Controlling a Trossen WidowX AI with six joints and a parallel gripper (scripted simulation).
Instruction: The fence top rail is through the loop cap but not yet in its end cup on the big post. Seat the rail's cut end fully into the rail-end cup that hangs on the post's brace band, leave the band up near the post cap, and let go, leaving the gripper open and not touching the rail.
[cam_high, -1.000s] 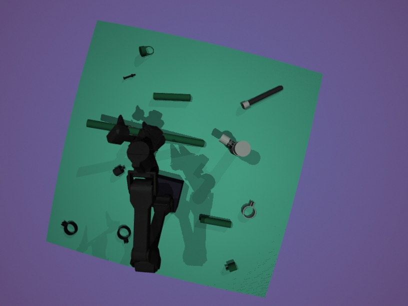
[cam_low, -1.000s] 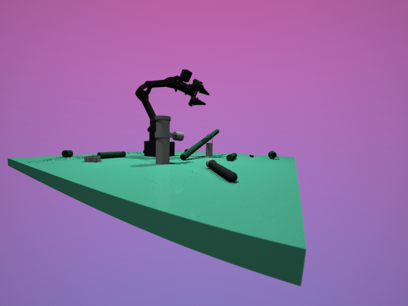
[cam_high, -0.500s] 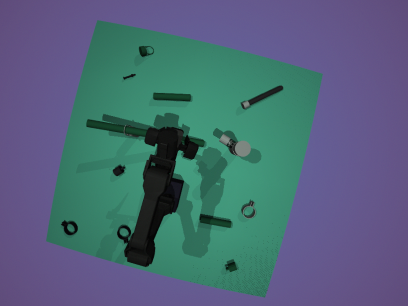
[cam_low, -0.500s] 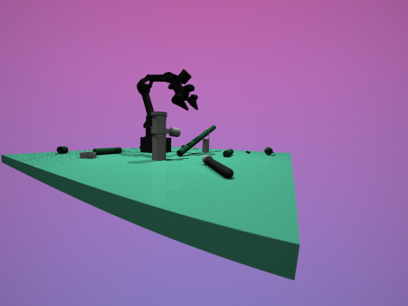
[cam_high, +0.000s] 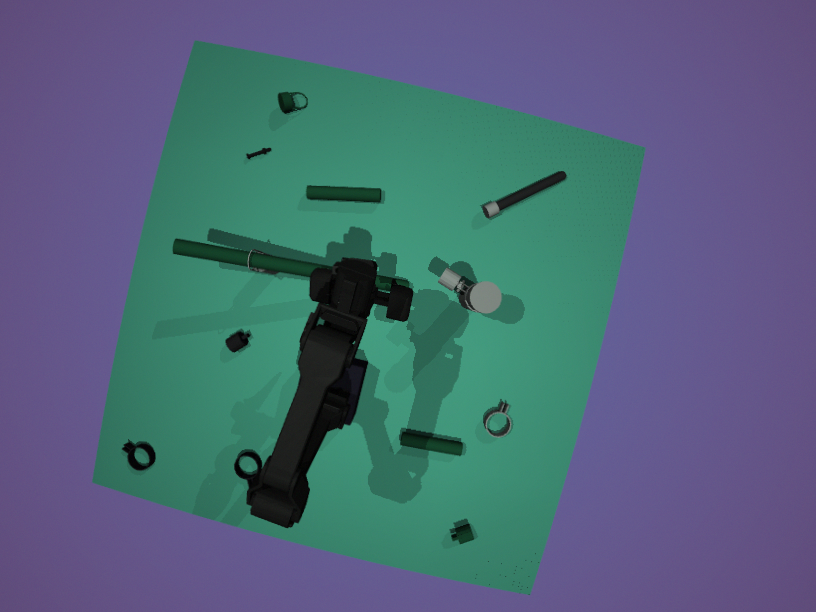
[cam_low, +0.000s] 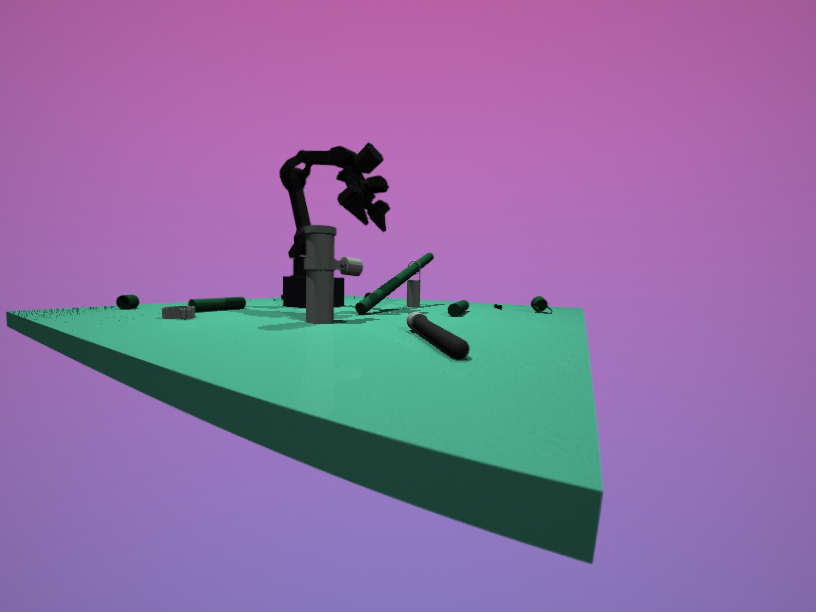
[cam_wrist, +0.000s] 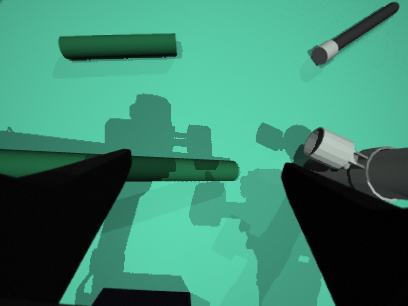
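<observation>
The grey rail-end cup lies 180 mm to the right of my gripper tip and 110 mm below it. Also, from my gripper tip: short post 30 mm ahead, 290 mm to the left, 130 mm below; then bolt 330 mm ahead, 350 mm to the left, 230 mm below; then spare loop cap 480 mm ahead, 240 mm to the left, 230 mm below.
</observation>
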